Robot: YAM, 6 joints.
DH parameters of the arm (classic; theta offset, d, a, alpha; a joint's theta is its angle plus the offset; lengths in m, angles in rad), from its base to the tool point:
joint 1: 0 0.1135 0.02 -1.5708
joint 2: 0 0 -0.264 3.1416
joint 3: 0.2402 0 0.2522 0
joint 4: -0.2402 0 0.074 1.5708
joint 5: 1.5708 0 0 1.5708
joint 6: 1.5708 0.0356 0 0
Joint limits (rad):
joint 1: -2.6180..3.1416
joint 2: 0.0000..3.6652
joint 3: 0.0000..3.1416
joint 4: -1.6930..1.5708
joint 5: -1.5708..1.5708
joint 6: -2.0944..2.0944
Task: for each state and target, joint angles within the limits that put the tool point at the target. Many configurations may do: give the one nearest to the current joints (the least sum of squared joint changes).
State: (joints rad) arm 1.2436 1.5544 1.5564 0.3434 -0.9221 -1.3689
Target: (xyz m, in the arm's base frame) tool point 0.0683 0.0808 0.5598
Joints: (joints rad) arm 0.6127 0.8781 1.3872 0.3129 -0.8533 -1.3689
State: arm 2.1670 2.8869 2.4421 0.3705 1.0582 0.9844
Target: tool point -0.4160 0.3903 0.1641
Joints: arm 2.4463 2.5761 2.0534 0.2840 1.2024 0.9844
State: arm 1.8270 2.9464 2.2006 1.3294 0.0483 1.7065
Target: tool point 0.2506 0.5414 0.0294
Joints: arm 1.1423 3.0795 2.2564 1.1811 0.0835 1.7065
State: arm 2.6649 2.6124 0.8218 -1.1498 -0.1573 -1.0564
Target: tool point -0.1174 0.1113 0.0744
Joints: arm 2.3624 2.1642 0.7622 -1.4944 -0.0930 -1.0564
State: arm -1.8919 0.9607 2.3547 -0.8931 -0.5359 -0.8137
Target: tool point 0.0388 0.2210 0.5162
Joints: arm -1.6656 0.4638 2.1954 -1.2085 -0.5207 -0.8137
